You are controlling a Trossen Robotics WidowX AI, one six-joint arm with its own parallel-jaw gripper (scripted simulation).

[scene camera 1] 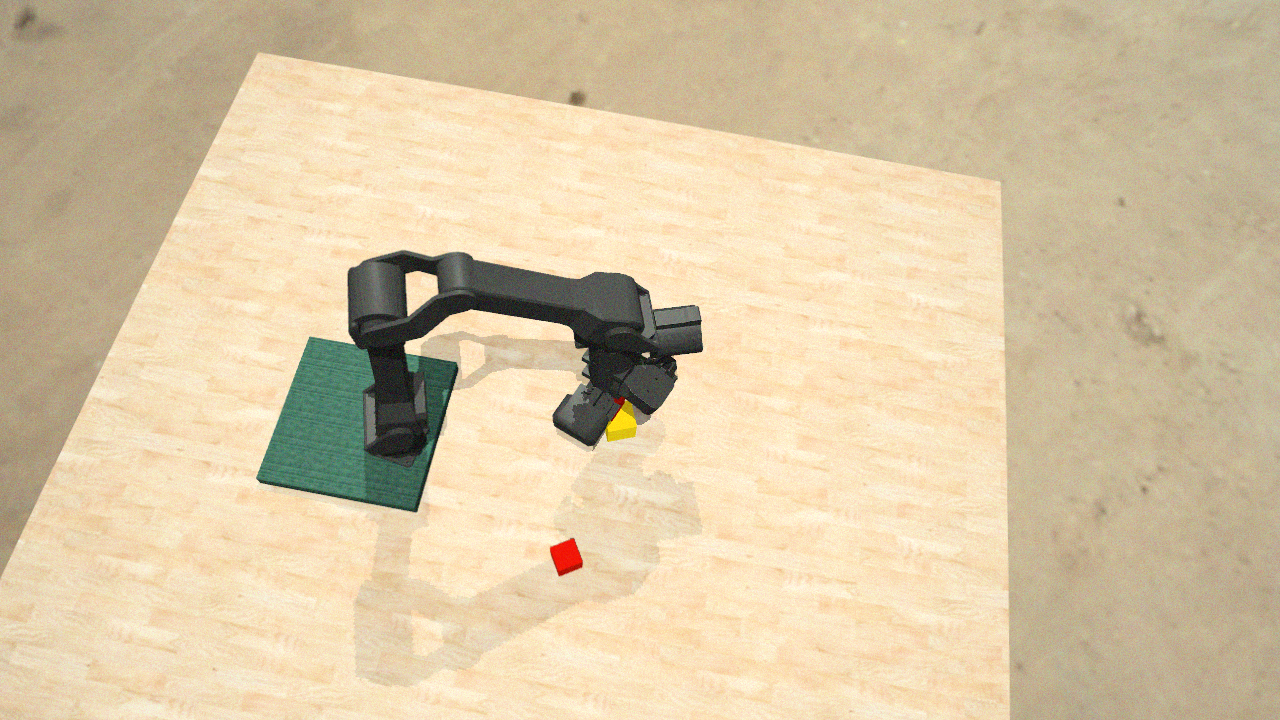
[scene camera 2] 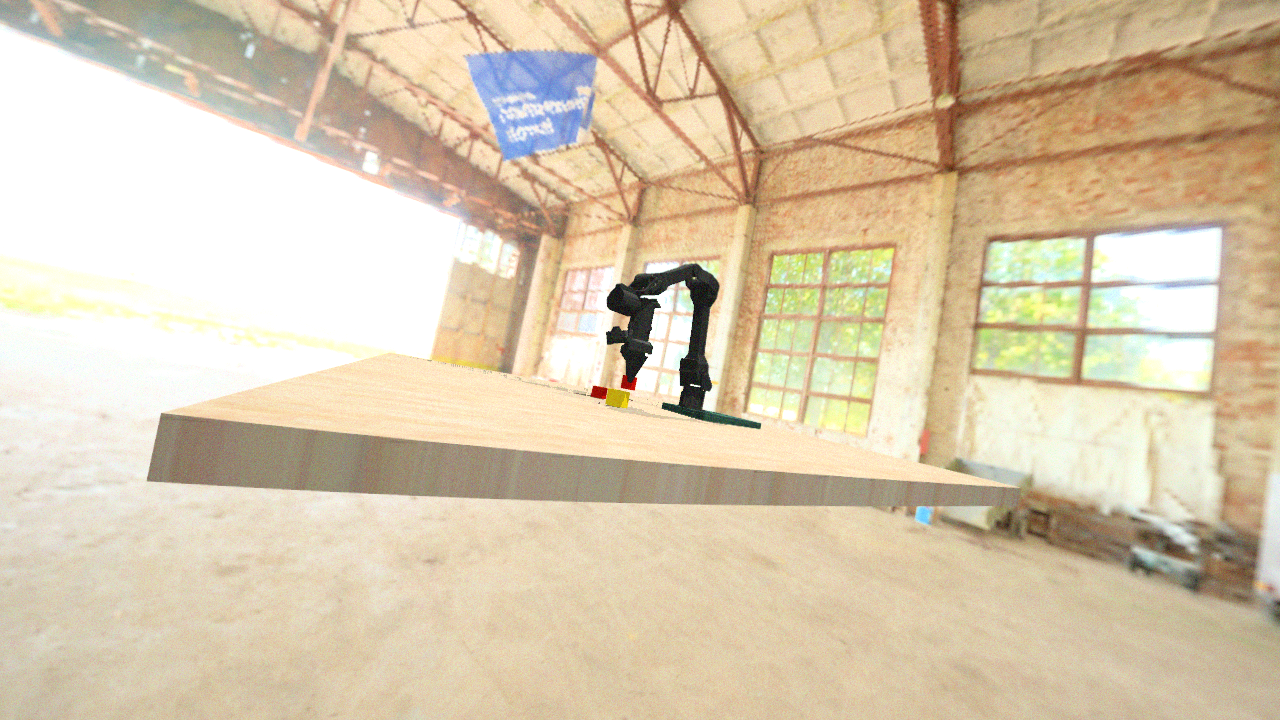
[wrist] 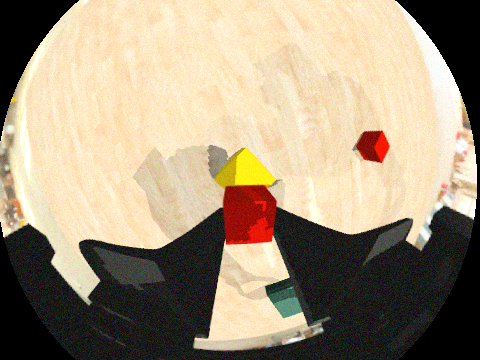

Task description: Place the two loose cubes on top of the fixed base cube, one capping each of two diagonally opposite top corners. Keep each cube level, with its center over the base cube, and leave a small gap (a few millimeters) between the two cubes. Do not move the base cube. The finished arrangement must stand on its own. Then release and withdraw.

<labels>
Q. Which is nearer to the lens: the yellow base cube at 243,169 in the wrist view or the red cube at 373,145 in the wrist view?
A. The yellow base cube.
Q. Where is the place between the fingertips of my gripper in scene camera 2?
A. At 628,382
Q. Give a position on a red cube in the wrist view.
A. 249,211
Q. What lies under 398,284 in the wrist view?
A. My gripper.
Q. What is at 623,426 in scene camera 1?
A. A yellow base cube.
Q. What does my gripper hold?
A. A red cube.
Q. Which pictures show my gripper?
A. Scene camera 1, scene camera 2 and the wrist view: all of them.
</labels>
